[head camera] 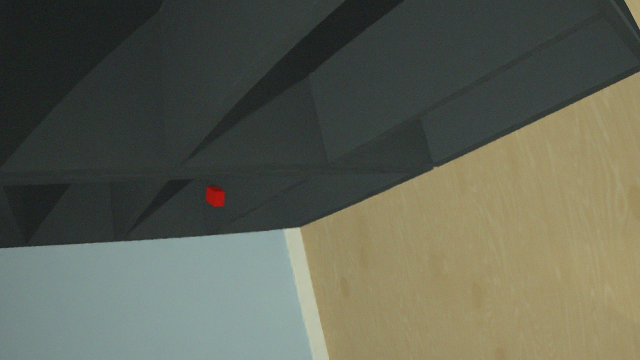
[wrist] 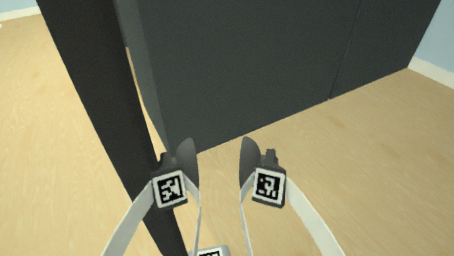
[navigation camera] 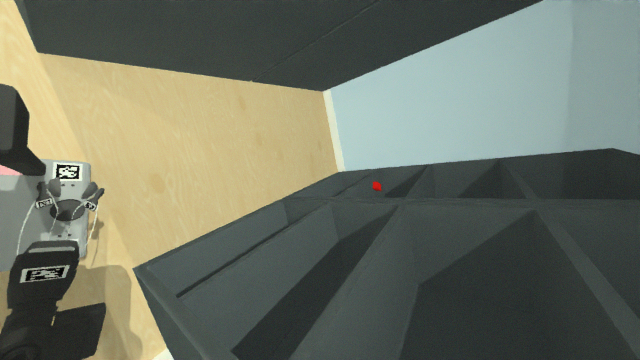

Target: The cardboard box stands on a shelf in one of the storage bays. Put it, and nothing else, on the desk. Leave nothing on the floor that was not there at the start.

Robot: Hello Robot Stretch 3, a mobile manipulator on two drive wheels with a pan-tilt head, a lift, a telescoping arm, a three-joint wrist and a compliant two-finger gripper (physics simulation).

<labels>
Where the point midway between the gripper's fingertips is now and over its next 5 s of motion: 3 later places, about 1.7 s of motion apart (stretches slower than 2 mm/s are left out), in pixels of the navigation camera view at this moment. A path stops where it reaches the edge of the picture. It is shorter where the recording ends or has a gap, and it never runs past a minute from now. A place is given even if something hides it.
The gripper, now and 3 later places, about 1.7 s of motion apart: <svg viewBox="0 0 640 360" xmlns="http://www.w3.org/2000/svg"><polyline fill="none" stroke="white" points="76,180 227,243 282,261 338,279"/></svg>
</labels>
